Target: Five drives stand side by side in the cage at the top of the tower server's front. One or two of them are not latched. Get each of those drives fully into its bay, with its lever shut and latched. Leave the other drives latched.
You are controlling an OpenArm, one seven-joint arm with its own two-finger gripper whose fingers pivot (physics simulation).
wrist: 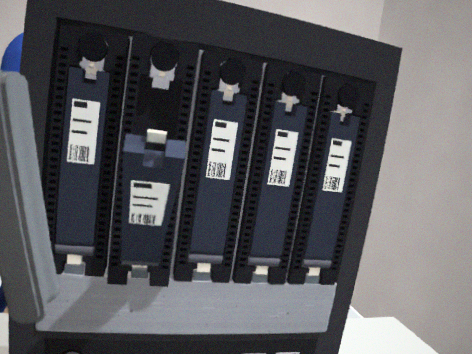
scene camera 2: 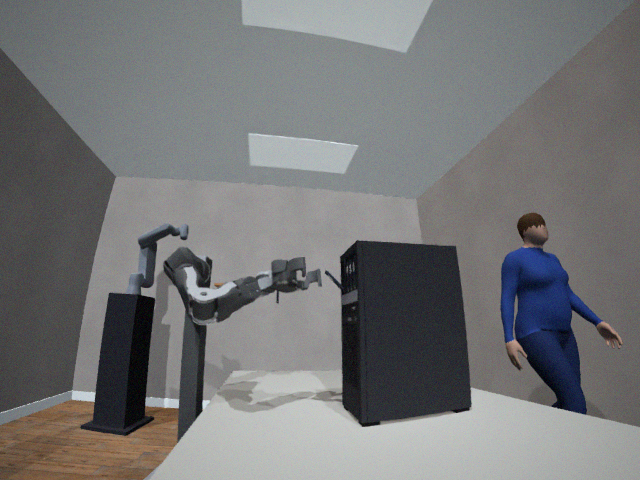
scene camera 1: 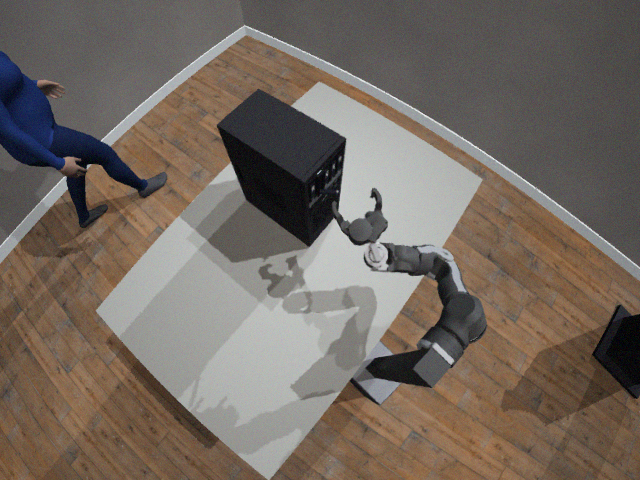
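The tower server (scene camera 1: pixel 281 131) (scene camera 2: pixel 413 330) (wrist: pixel 372 65) stands upright, its cage of five drives facing my gripper. In the wrist view, the second drive from the left (wrist: pixel 147 240) has its lever (wrist: pixel 175 149) swung out and tipped down toward the camera; the lever (scene camera 2: pixel 333 279) also sticks out in scene camera 2. How deep that drive sits is unclear. The first (wrist: pixel 80 200), third (wrist: pixel 212 215), fourth (wrist: pixel 275 215) and fifth (wrist: pixel 327 215) drives have levers lying flat and upright. My gripper (scene camera 1: pixel 354 198) (scene camera 2: pixel 312 268) is open and empty, in front of the cage and apart from it. One finger shows at the wrist view's left edge.
The tower stands on a pale table (scene camera 1: pixel 413 170) (scene camera 2: pixel 289 444). A person in blue (scene camera 1: pixel 31 118) (scene camera 2: pixel 540 294) is behind the tower's far side. A dark pedestal (scene camera 1: pixel 625 351) (scene camera 2: pixel 124 356) with another small arm (scene camera 2: pixel 148 258) stands beyond my arm's base.
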